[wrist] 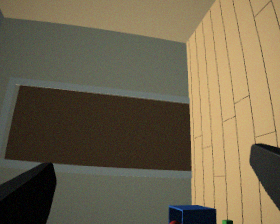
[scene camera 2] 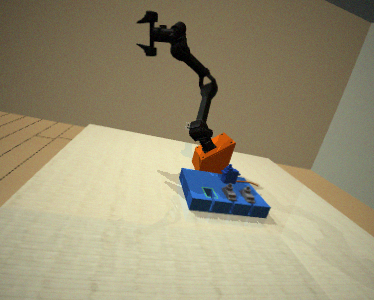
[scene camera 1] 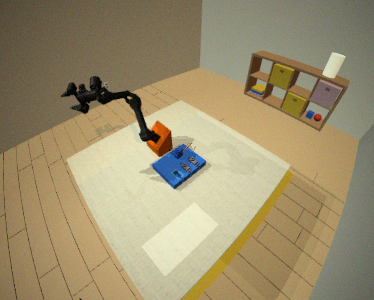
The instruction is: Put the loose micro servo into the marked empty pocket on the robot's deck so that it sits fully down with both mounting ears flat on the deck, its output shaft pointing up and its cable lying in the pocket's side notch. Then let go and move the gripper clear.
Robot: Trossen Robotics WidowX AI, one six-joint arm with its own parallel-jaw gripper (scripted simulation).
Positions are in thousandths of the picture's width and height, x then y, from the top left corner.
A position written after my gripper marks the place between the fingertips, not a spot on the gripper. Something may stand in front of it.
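Open and holding nothing, that's my gripper (wrist: 555, 730), and I can also see a blue deck (scene camera 2: 504, 592).
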